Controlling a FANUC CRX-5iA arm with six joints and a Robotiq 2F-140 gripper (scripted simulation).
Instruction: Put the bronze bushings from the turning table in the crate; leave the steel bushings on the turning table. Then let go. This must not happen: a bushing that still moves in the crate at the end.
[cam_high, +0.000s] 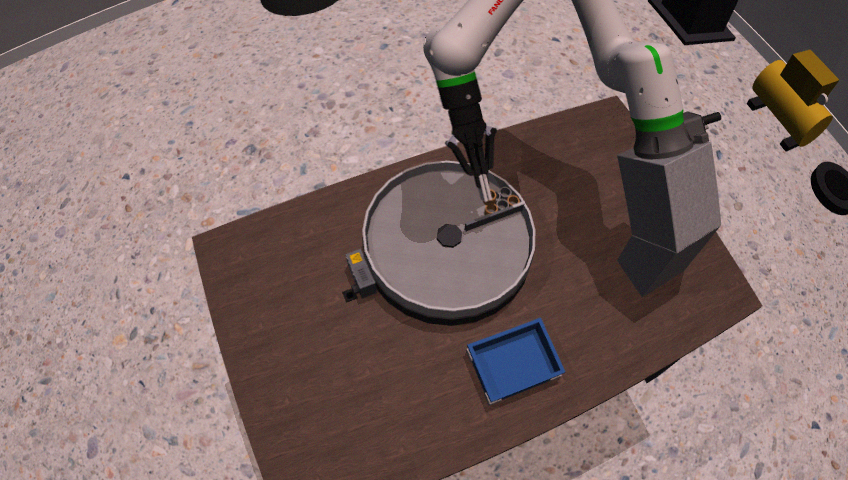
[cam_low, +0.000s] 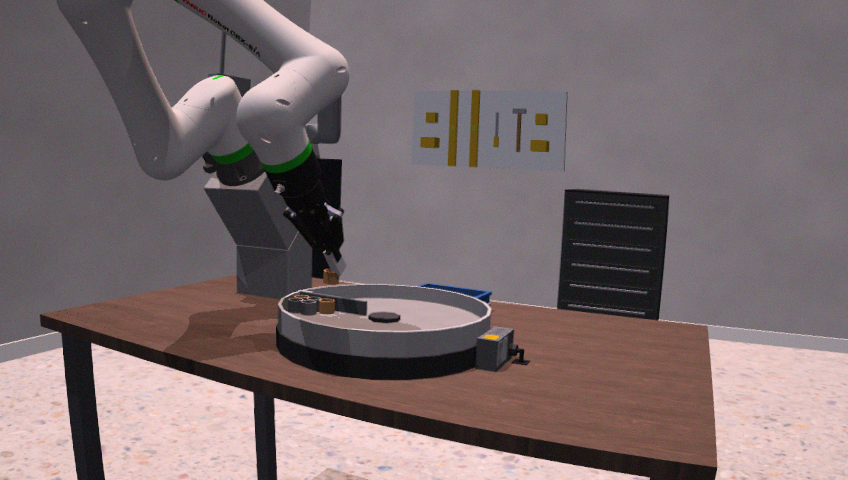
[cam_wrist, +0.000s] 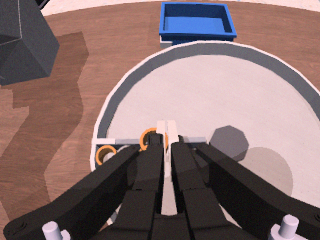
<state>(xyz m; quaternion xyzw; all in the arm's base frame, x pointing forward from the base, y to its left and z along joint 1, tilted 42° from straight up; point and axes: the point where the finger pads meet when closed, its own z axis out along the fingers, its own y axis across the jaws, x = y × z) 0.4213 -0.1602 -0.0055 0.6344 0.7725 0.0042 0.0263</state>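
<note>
The crate is 4 cm ahead of my hand, 39 cm to the left of it and 14 cm below it. The rest, counted from my hand: turning table: 11 cm ahead, 5 cm to the left, 12 cm below.
</note>
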